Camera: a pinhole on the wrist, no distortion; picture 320 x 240 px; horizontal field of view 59.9 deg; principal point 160.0 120.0 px. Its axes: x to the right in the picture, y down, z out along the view. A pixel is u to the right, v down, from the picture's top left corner.
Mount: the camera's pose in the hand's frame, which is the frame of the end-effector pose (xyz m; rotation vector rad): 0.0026 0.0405 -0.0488 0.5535 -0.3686 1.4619
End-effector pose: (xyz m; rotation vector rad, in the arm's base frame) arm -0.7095 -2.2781 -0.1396 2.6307 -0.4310 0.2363
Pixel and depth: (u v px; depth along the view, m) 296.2 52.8 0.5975
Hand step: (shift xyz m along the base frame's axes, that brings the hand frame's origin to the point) 0.2867 -0.2878 -0.4840
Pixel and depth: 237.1 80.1 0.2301
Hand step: 0.0870 -0.0661 -0.1510
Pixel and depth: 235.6 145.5 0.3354
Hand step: 0.0615 -0.0747 -0.2742
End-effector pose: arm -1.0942 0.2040 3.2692 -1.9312 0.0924 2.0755
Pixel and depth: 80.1 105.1 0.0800
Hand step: 0.0020 0.0255 -0.0082
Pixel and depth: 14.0 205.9 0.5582
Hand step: -0.1185 0.5302 0.2445
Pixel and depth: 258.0 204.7 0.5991
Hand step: -0.5275 0.2398 0.1735
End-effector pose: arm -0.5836 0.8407 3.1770 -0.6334 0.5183 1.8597
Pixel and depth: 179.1 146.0 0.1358
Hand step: 0.0119 0.0553 0.0493
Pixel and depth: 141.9 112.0 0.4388
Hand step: 0.1437 0.3006 0.1773
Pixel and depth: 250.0 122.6 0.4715
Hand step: -0.0043 0.3356 0.2829
